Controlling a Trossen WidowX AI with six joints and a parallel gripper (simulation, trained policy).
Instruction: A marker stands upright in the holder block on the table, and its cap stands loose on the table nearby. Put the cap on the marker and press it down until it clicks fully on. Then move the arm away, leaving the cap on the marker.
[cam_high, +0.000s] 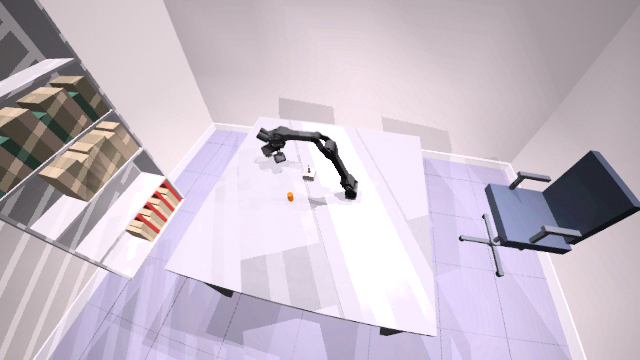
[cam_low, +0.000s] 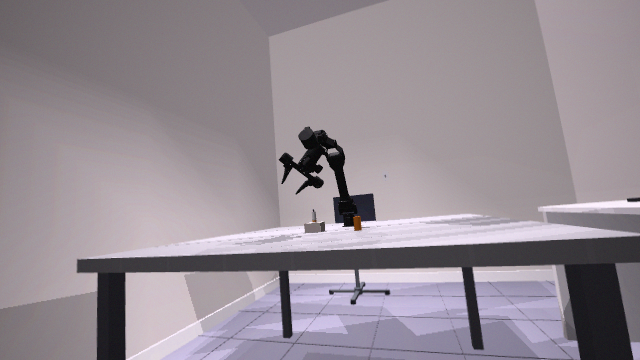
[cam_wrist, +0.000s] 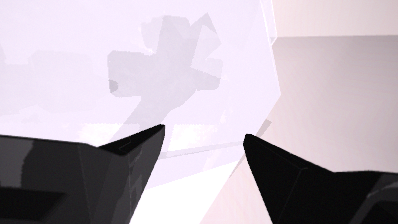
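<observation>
The orange cap lies 220 mm to the left of my gripper tip, 150 mm below it and 150 mm behind it. The rest, counted from my gripper tip: holder block: 210 mm behind, 160 mm below, 20 mm to the left.
</observation>
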